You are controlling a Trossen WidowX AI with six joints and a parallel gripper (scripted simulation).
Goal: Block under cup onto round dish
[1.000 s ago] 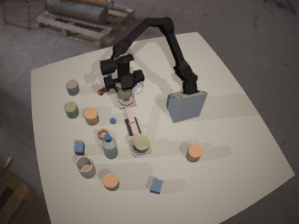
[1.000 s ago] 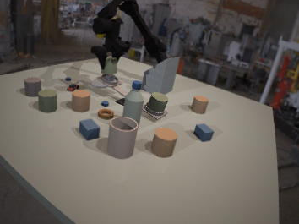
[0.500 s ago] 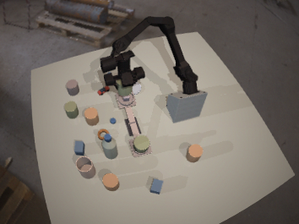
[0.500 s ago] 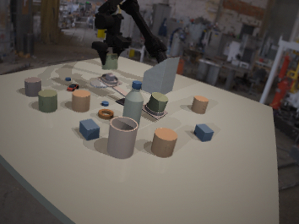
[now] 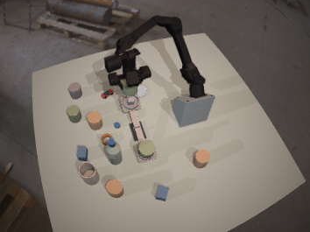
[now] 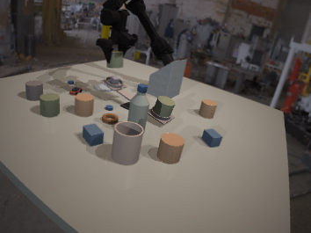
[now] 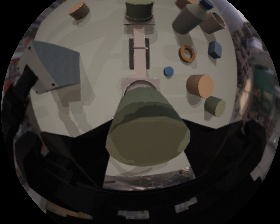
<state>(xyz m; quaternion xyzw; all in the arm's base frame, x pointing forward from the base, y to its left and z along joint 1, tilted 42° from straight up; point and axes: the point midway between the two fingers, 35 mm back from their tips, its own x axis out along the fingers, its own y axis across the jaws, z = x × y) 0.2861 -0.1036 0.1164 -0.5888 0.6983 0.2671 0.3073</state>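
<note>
Right now my gripper tip is 8 cm above the block and 1 cm to the right of it. From my gripper tip the other things lie so: round dish 16 cm below, 10 cm to the right, 8 cm behind; then toy car 15 cm below, 14 cm to the right, 8 cm ahead; then balance beam 14 cm to the left, 13 cm below, 2 cm ahead.
</note>
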